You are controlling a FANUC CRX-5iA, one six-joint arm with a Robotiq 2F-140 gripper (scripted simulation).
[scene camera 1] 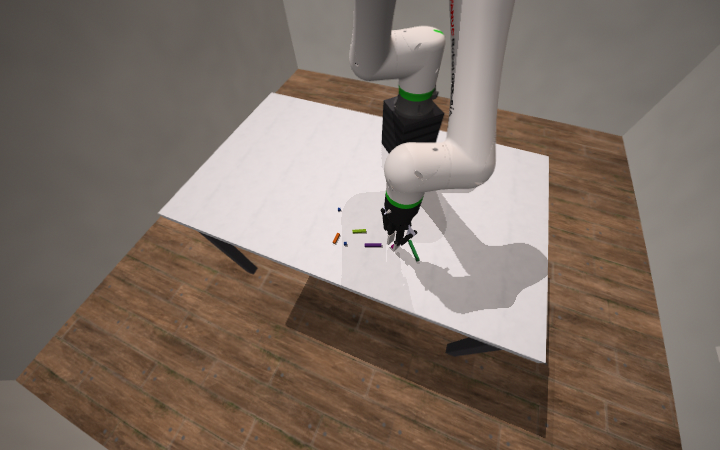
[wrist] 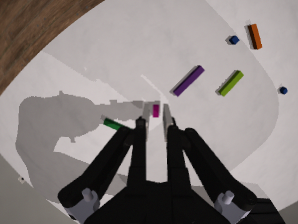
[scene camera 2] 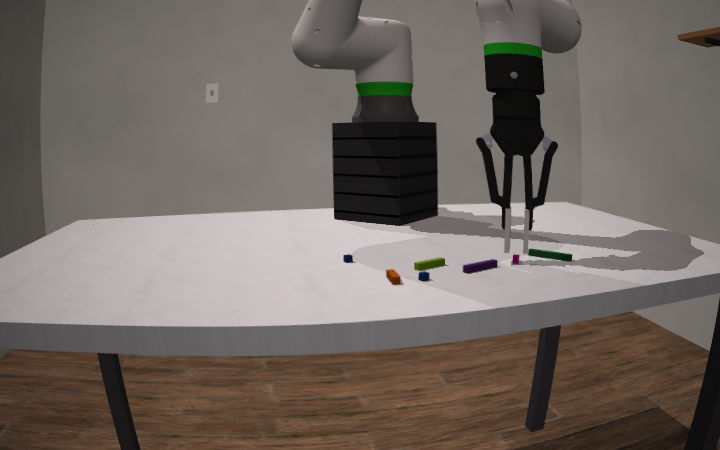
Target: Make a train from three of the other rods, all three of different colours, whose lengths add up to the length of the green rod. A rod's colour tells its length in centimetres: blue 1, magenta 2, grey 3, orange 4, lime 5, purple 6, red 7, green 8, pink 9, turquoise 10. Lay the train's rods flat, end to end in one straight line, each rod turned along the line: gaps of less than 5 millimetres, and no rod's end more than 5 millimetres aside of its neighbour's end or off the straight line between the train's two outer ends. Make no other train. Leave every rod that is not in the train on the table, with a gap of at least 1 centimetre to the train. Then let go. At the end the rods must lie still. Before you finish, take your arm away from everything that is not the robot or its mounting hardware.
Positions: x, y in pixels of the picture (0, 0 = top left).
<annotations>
my gripper: scene camera 1 393, 245; wrist; scene camera 2
same spot on my gripper: (wrist: 224, 190) = (scene camera 2: 488, 148)
</annotations>
